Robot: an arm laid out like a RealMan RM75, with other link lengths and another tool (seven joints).
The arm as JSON. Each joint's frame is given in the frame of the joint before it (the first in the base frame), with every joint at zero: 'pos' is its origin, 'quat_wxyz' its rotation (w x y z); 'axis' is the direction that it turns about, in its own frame. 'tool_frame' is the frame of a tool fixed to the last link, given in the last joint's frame.
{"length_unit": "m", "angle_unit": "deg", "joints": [
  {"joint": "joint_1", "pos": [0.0, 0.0, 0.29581], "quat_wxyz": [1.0, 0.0, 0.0, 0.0], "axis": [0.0, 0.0, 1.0]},
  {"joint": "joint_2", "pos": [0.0, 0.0, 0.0], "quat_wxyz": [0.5, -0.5, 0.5, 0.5], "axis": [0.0, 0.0, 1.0]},
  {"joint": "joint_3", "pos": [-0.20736, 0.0, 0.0], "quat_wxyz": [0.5, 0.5, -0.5, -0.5], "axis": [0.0, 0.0, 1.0]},
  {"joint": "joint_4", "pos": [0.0, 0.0, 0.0], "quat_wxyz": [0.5, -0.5, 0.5, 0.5], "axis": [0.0, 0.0, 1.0]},
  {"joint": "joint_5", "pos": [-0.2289, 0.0, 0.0], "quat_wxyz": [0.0, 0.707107, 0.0, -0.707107], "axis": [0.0, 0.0, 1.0]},
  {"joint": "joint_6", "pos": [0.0, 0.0, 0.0], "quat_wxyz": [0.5, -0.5, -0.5, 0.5], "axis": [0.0, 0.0, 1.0]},
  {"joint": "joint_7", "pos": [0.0, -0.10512, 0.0], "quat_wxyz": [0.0, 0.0, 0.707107, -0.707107], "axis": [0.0, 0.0, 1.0]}
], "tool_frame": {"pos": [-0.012, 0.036, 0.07], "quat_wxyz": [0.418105, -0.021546, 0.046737, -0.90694]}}
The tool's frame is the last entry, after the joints.
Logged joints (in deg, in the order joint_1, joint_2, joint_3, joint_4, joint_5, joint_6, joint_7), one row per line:
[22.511, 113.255, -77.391, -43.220, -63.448, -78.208, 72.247]
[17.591, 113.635, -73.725, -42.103, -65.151, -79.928, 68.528]
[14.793, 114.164, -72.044, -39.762, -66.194, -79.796, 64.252]
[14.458, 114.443, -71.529, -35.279, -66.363, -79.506, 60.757]
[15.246, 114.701, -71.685, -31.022, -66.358, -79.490, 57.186]
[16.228, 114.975, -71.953, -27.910, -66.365, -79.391, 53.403]
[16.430, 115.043, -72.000, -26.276, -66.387, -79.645, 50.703]
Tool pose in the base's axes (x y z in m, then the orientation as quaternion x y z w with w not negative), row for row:
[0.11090, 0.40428, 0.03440, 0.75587, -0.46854, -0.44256, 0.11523]
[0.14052, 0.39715, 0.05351, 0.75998, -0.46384, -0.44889, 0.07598]
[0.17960, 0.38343, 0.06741, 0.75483, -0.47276, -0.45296, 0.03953]
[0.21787, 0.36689, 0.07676, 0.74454, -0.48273, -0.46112, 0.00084]
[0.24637, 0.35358, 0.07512, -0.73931, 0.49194, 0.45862, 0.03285]
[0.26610, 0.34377, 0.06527, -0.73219, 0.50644, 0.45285, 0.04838]
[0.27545, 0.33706, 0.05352, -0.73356, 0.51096, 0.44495, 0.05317]
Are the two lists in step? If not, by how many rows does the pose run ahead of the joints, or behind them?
The pose runs 2 rows behind the joints: the pose in row i belongs to the joints in row i - 2.
